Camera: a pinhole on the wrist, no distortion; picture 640 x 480 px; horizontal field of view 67.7 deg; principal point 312.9 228.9 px. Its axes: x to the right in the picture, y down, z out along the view. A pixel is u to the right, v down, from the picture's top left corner.
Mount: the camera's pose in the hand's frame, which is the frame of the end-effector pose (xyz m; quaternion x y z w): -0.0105 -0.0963 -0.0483 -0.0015 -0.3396 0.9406 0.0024
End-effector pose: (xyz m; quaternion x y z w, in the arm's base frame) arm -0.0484 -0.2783 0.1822 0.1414 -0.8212 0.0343 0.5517
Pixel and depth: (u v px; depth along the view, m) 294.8 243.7 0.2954
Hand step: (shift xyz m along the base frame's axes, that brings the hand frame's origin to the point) -0.0761 -0.3164 -0.0970
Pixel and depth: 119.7 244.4 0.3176
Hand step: -0.1278 -0.3577 0.0024
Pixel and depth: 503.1 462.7 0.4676
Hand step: 0.0764 -0.5423 -0.3039
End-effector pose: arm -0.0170 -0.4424 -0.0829 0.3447 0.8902 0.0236 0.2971
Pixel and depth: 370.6 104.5 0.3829
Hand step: 0.0449 -0.2878 -0.2902
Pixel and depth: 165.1 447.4 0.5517
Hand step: -0.3610 -0.4267 -0.4162
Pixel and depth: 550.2 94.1 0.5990
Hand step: 0.2574 -0.5438 -0.3544
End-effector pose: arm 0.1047 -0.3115 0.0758 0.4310 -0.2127 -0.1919 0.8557
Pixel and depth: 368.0 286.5 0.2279
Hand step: -0.1278 -0.1982 -0.1640
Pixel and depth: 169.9 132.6 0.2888
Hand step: -0.0835 -0.3081 -0.0651
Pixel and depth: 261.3 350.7 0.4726
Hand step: -0.1656 -0.4484 -0.2667
